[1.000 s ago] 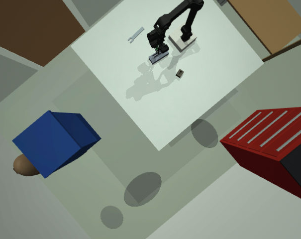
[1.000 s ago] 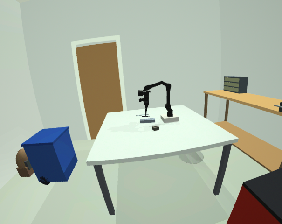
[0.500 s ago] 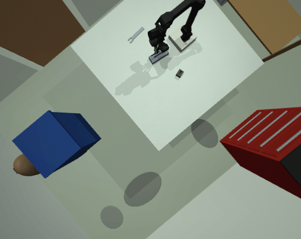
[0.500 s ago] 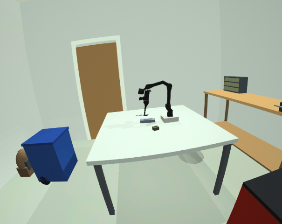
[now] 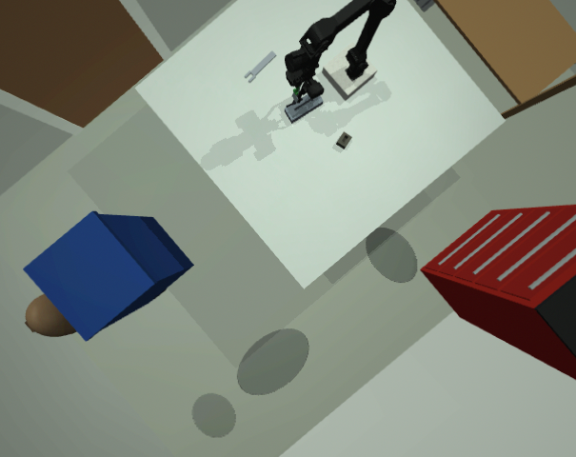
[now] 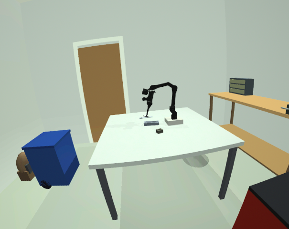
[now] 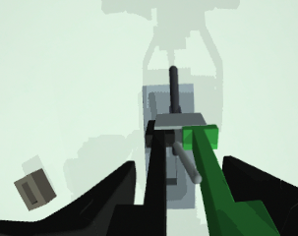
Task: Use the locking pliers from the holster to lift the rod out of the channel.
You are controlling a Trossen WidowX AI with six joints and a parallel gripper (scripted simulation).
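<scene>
Right now my gripper tip is 9 cm above the dark rod and 2 cm short of it. Also, from my gripper tip: grey channel block 17 cm below, 3 cm behind, 1 cm to the left; flat grey wrench-like tool 27 cm to the right, 19 cm below, 8 cm ahead; brown holster 25 cm to the left, 18 cm below, 11 cm behind.
</scene>
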